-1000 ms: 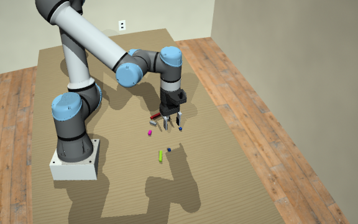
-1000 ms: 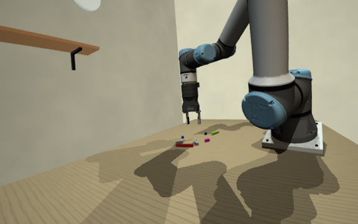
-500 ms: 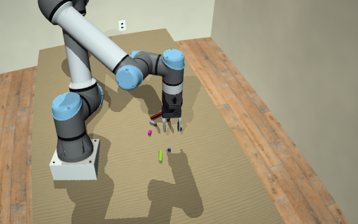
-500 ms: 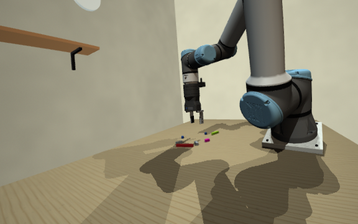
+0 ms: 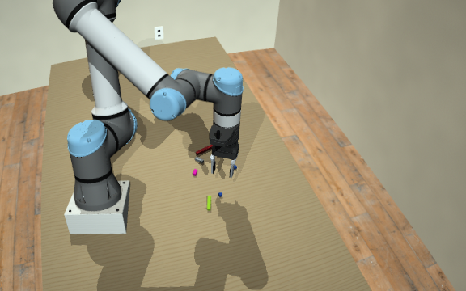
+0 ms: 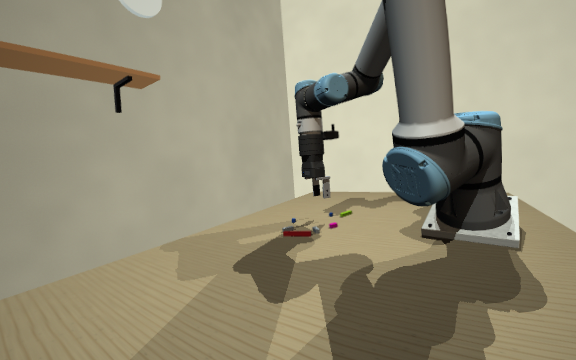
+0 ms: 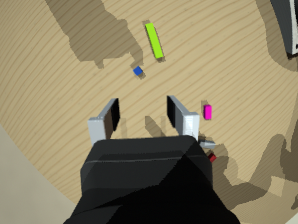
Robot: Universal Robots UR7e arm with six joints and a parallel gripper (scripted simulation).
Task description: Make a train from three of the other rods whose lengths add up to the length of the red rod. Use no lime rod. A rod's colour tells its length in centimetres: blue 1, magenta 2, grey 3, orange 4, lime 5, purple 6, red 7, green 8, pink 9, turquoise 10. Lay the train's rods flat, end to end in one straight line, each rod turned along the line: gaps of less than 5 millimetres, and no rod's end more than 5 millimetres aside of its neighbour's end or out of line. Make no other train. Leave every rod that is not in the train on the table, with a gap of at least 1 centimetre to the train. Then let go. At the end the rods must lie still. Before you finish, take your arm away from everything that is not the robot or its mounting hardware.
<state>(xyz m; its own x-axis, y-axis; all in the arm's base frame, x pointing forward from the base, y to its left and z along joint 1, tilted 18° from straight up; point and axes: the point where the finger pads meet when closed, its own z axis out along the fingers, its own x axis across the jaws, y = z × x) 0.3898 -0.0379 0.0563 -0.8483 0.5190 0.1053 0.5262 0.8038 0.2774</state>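
Now: hand 80 mm above the lime rod, 60 mm to the left of it and 60 mm past it. The rest, counted from my hand: magenta rod: 80 mm to the left, 80 mm below, 70 mm behind; then red rod: 170 mm to the left, 80 mm below, 10 mm behind.
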